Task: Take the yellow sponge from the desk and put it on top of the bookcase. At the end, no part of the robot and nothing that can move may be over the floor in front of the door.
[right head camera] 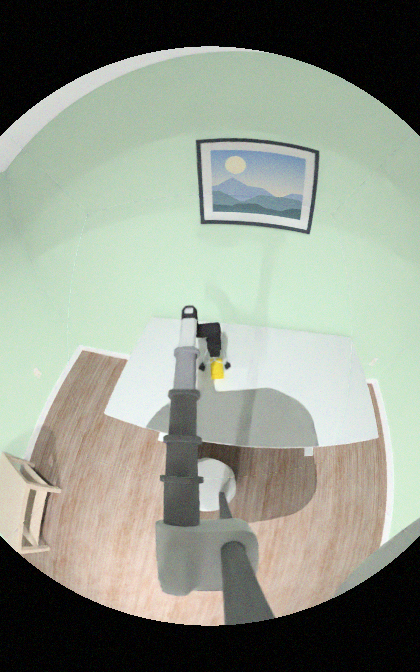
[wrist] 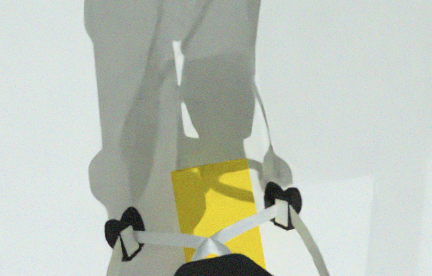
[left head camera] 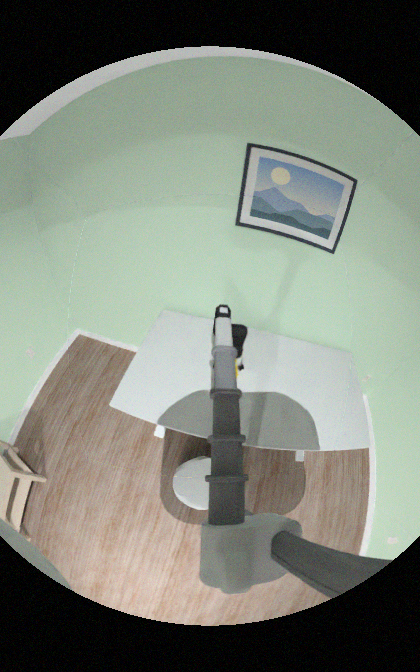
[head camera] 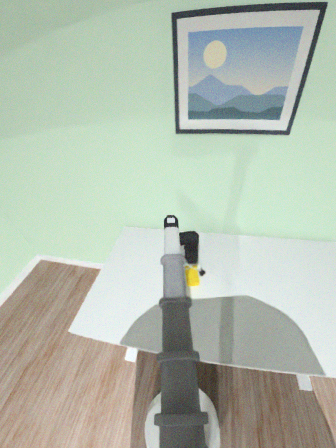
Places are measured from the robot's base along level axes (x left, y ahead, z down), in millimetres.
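Pixels of known places: gripper, fingertip midpoint: (wrist: 204,210) (head camera: 189,275).
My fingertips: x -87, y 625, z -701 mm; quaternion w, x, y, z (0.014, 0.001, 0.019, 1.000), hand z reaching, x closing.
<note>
Behind a point stands the place of what it marks.
The yellow sponge (head camera: 192,277) {x -97, y 591, z -737 mm} (left head camera: 236,369) (right head camera: 217,371) (wrist: 232,212) {x -109, y 627, z -737 mm} lies on the white desk (head camera: 270,275) {x -540, y 595, z -692 mm} (left head camera: 310,370) (right head camera: 300,370) (wrist: 340,120) {x -240, y 692, z -692 mm}. My gripper (right head camera: 215,366) (wrist: 204,210) {x -87, y 625, z -701 mm} is open and points down over the sponge. In the wrist view, one black fingertip shows on each side of the sponge, with a gap on both sides. The near end of the sponge is hidden by the gripper's body. My arm covers part of the sponge in the left head view. How high the fingertips are above the desk is hard to tell. No door shows.
A pale wooden piece of furniture (left head camera: 6,477) (right head camera: 12,495) stands at the left; I cannot tell whether it is the bookcase. A round white object (head camera: 154,425) {x 149, y 13, z -187 mm} (left head camera: 192,482) (right head camera: 215,482) is in front of the desk, partly under my arm. A framed picture (head camera: 245,75) {x -345, y 976, z -1570 mm} (left head camera: 300,200) (right head camera: 257,185) hangs behind the desk.
</note>
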